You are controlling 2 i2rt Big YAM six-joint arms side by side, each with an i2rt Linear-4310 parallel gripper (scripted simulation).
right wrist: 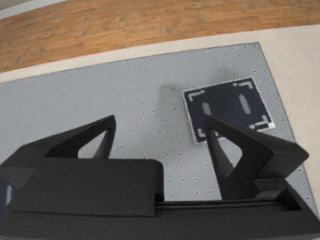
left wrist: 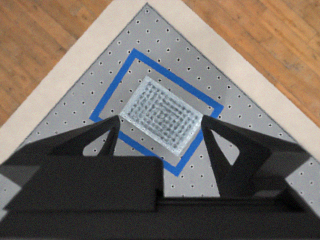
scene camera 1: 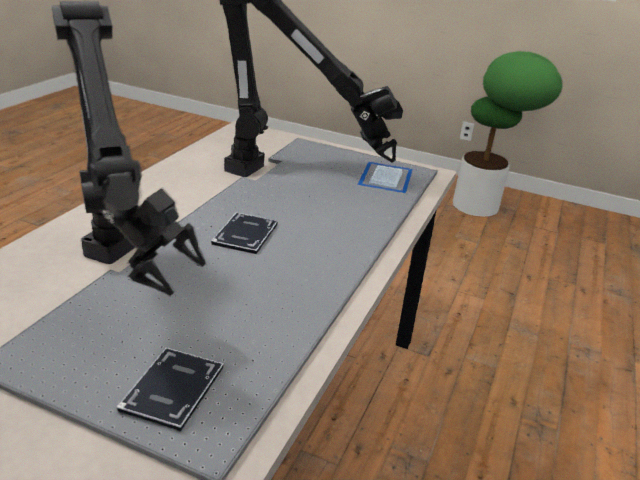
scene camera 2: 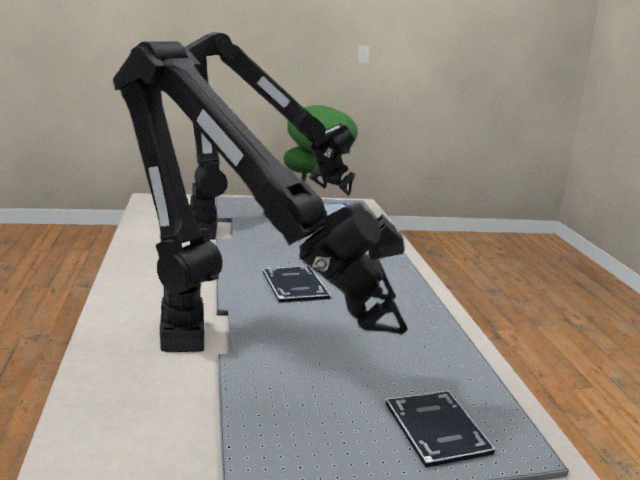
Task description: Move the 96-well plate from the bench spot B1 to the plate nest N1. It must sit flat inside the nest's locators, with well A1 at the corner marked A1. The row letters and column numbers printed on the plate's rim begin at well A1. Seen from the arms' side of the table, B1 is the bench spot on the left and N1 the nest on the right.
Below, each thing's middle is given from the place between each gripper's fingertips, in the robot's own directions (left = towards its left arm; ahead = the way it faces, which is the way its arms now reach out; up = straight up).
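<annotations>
My right hand (scene camera 2: 398, 315) is 960 mm to the right of the clear 96-well plate (left wrist: 153, 109), and it is also 50 mm short of the plate and 140 mm above it.
As for my left gripper (scene camera 2: 337, 191), it is 80 mm above the plate, 10 mm to the right of it and 10 mm short of it. Going by its middle, the clear 96-well plate is nearer to my left gripper than to my right hand.
</annotations>
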